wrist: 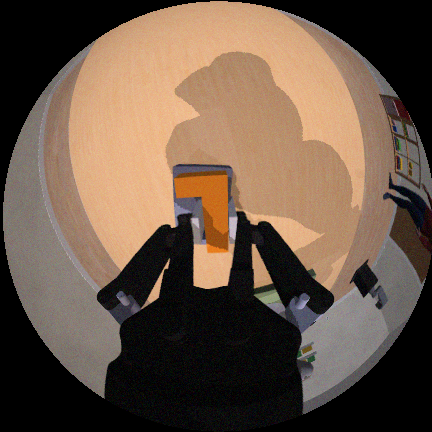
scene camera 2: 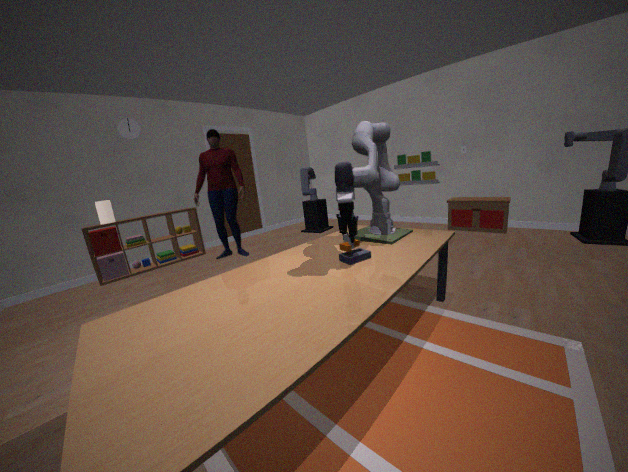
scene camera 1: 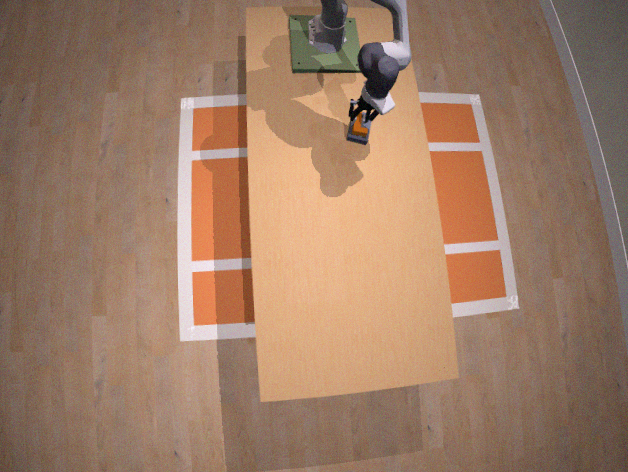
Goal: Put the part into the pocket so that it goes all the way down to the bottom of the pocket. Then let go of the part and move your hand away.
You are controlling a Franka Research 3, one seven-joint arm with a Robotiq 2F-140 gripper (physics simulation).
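The orange L-shaped part (scene camera 1: pixel 360 127) (scene camera 2: pixel 348 246) (wrist: pixel 215 200) is held between the fingers of my gripper (wrist: pixel 215 206), which is shut on its long leg. The dark grey block with the pocket (scene camera 1: pixel 357 140) (scene camera 2: pixel 355 256) (wrist: pixel 182 206) stands on the table under the part. In the scene camera 2 view the part shows above the block's top, over its left side. In the wrist view the part covers most of the block and its short leg lies near the block's far edge. Most of the pocket is hidden under the part.
The wooden table (scene camera 1: pixel 350 284) (scene camera 2: pixel 203 345) bears the block. The green base plate (scene camera 1: pixel 299 60) (scene camera 2: pixel 401 234) of the arm is at the table's back end. A person (scene camera 2: pixel 220 177) stands on the floor beyond the table, near a low shelf unit (scene camera 2: pixel 144 218).
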